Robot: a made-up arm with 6 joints. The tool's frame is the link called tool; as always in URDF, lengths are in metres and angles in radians. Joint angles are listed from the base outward. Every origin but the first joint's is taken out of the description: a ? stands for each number. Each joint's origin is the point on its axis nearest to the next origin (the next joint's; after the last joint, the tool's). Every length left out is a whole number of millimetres.
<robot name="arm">
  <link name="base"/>
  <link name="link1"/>
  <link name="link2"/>
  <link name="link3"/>
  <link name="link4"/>
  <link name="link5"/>
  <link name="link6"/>
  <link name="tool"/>
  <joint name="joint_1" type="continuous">
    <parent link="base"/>
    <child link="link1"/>
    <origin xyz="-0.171 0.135 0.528" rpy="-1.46 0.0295 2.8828"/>
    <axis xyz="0 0 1"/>
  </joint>
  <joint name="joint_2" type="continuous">
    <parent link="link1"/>
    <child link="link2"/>
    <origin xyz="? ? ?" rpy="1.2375 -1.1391 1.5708"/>
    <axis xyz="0 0 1"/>
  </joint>
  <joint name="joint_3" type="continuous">
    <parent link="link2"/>
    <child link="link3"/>
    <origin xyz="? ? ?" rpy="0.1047 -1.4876 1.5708"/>
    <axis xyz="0 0 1"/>
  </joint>
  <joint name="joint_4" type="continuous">
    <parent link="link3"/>
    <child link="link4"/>
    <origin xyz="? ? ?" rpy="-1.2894 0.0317 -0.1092"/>
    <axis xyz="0 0 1"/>
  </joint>
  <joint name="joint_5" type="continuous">
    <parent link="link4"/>
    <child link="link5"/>
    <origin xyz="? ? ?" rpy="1.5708 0 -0.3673"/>
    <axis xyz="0 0 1"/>
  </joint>
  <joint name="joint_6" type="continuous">
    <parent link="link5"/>
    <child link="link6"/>
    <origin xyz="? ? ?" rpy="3.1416 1.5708 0"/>
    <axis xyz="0 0 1"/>
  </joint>
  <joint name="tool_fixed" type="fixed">
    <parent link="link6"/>
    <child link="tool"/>
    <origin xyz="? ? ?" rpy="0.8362 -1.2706 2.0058"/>
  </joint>
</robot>
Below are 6 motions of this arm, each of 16 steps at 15 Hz.
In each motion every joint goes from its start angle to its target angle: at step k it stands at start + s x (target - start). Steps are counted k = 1, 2, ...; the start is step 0. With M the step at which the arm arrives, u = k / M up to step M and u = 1 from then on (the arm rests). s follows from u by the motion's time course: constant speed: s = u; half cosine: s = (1 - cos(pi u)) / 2; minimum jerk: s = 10 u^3 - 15 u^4 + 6 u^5.
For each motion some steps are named. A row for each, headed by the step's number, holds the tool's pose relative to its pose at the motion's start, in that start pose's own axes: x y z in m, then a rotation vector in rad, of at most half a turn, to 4 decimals.
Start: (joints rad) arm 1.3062 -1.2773 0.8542 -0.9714 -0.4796 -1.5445
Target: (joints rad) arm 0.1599 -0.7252 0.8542 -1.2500 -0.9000 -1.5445
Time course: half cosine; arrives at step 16
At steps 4, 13, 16:
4: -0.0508 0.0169 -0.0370 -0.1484 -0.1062 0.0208
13: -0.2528 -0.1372 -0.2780 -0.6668 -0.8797 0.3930
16: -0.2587 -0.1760 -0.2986 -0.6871 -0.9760 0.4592

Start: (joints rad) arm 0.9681 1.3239 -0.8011 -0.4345 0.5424 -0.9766
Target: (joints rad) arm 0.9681 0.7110 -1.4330 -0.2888 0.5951 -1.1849
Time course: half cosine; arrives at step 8
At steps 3, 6, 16:
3: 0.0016 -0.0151 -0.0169 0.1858 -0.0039 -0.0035
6: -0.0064 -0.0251 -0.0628 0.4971 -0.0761 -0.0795
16: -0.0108 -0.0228 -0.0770 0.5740 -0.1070 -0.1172

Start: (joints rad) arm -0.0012 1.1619 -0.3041 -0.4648 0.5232 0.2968
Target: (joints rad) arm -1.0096 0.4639 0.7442 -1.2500 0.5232 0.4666
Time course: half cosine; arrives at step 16
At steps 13, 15, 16:
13: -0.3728 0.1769 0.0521 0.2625 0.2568 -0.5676
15: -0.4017 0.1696 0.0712 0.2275 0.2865 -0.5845
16: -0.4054 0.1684 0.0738 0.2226 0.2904 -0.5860

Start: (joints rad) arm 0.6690 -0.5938 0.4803 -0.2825 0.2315 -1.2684
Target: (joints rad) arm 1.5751 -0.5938 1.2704 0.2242 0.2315 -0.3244
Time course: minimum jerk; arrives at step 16
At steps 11, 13, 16:
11: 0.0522 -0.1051 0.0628 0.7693 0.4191 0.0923
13: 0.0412 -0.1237 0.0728 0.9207 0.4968 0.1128
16: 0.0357 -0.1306 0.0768 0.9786 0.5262 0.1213

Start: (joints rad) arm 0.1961 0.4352 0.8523 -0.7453 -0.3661 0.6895
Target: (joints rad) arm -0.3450 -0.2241 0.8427 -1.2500 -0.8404 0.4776
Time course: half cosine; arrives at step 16
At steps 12, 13, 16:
12: -0.1658 0.0023 -0.0126 0.0743 0.2387 0.2733
13: -0.1797 0.0009 -0.0103 0.0748 0.2538 0.2862
16: -0.1987 -0.0015 -0.0062 0.0738 0.2743 0.3024

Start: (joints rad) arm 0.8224 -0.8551 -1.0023 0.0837 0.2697 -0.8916
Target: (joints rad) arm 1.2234 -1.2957 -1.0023 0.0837 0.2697 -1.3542
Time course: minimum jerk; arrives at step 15
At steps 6, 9, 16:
6: 0.0263 0.0095 0.0094 -0.0248 -0.1336 -0.1145
9: 0.0526 0.0221 0.0228 -0.0377 -0.2653 -0.2500
16: 0.0728 0.0343 0.0366 -0.0353 -0.3597 -0.3677

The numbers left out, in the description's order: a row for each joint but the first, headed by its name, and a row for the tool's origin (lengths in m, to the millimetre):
joint_2: -0.21 0.322 0
joint_3: -0.037 0.088 0
joint_4: 0.004 -0.03 0
joint_5: -0.019 -0.163 0
joint_6: 0.169 0.152 0
tool: 0.045 0.221 0

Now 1 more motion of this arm.
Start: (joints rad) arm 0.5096 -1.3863 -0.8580 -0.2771 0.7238 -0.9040
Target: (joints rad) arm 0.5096 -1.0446 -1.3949 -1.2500 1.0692 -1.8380
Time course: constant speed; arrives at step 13
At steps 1, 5, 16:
1: -0.0031 0.0040 0.0093 -0.0044 -0.0305 -0.0322
5: -0.0172 0.0078 0.0508 -0.0068 -0.0976 -0.1303
16: -0.0159 -0.0561 0.1419 -0.0101 -0.0378 -0.1154

